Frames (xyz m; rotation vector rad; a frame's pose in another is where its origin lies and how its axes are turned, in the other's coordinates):
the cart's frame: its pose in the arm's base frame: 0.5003 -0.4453 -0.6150 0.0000 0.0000 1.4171
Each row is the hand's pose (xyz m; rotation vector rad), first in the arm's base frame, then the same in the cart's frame.
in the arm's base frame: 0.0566 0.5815 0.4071 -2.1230 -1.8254 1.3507
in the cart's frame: 0.9468 0.5957 1.0221 -2.3962 -0.0039 0.8492
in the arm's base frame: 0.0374 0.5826 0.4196 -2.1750 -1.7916 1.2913
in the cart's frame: 0.9449 0.6148 1.0346 -2.4280 0.0474 0.8085
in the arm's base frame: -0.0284 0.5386 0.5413 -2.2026 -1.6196 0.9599
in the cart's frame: 0.8914 0.6731 1.1563 -2.4712 0.1845 0.4511
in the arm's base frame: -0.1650 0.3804 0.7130 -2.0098 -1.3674 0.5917
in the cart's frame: 0.7141 0.7839 1.3280 -2.3354 0.2606 -0.0870
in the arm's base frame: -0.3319 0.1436 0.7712 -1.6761 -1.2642 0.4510
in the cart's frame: 0.4546 0.9125 1.3862 -2.0904 0.1305 -0.4148
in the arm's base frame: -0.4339 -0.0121 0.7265 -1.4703 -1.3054 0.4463
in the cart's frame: 0.2851 0.9895 1.3415 -1.9714 -0.0345 -0.4900
